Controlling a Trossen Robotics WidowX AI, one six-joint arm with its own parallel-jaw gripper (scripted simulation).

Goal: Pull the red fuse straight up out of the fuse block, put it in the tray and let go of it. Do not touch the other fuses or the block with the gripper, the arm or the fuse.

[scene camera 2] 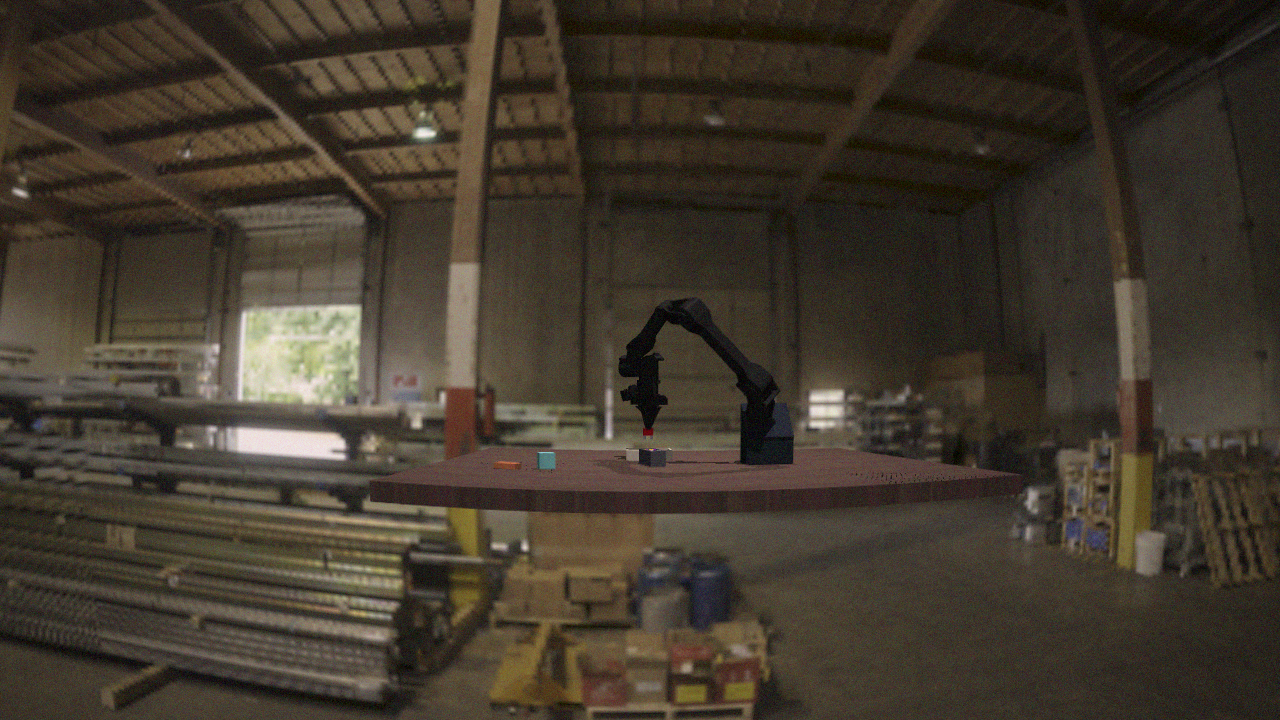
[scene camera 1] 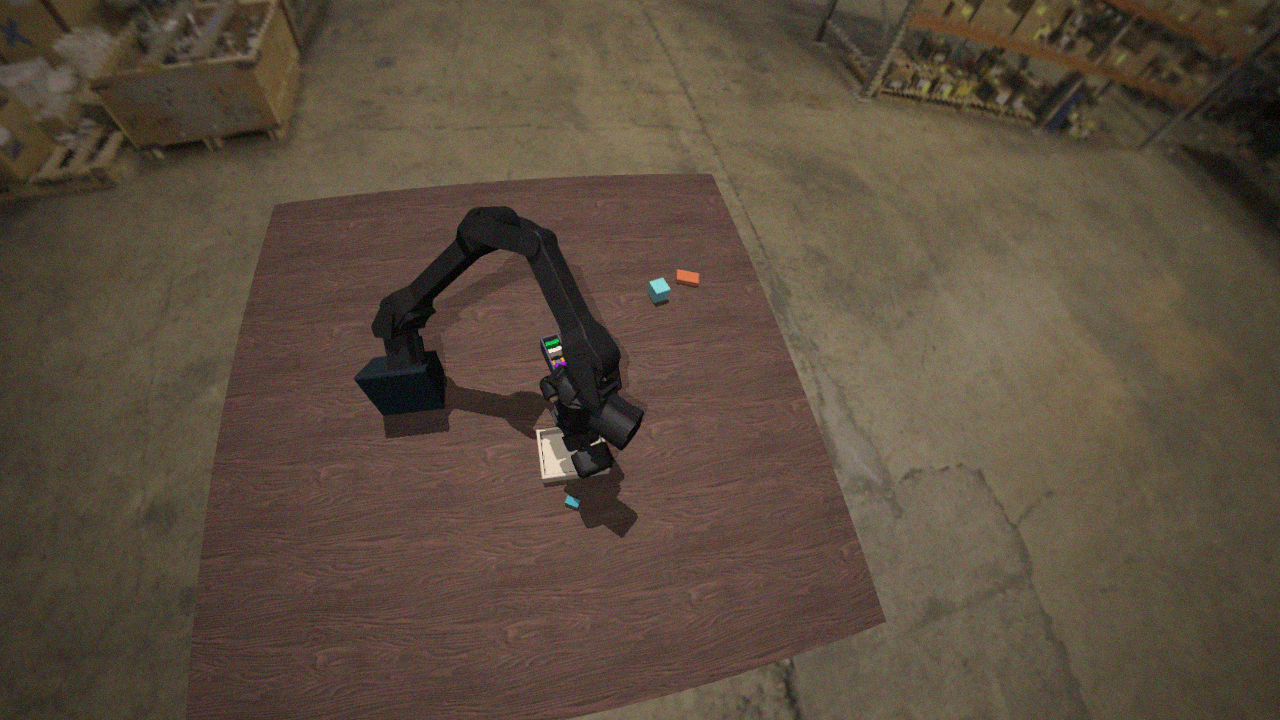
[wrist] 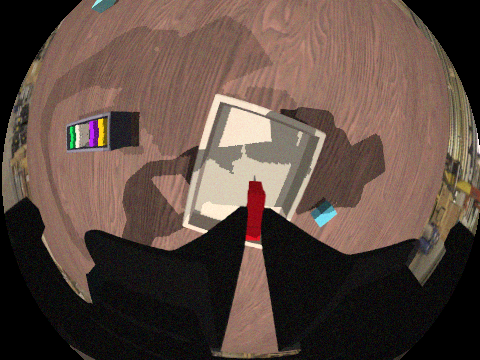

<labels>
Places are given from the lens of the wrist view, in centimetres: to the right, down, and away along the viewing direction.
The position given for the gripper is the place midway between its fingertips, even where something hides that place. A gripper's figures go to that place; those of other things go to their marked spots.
gripper [wrist: 254, 214]: 1, 2, 10
red fuse [wrist: 255, 195]: 1, 1, 9
</labels>
